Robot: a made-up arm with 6 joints. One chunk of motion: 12 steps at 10 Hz.
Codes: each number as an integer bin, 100 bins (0 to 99) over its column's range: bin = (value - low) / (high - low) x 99, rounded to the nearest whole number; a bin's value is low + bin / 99 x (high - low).
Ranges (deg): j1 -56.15..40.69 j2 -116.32..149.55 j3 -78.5..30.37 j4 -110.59..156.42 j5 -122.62..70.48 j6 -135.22..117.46
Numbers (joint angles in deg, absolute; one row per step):
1: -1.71 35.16 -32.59 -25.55 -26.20 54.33
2: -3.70 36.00 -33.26 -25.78 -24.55 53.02
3: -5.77 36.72 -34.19 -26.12 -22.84 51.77
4: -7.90 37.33 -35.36 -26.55 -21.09 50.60
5: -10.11 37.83 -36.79 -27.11 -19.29 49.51
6: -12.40 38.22 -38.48 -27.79 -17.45 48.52
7: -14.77 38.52 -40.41 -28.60 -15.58 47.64
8: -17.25 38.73 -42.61 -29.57 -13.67 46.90
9: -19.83 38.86 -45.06 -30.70 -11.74 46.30
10: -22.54 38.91 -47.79 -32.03 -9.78 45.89
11: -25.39 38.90 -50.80 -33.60 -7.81 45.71
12: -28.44 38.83 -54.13 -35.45 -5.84 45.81
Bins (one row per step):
1: 56 56 42 32 49 74
2: 54 57 41 31 50 74
3: 52 57 40 31 51 73
4: 49 57 39 31 52 73
5: 47 57 38 31 53 72
6: 45 58 36 31 54 72
7: 42 58 35 30 55 72
8: 40 58 33 30 56 71
9: 37 58 30 30 57 71
10: 34 58 28 29 58 71
11: 31 58 25 29 59 71
12: 28 58 22 28 60 71

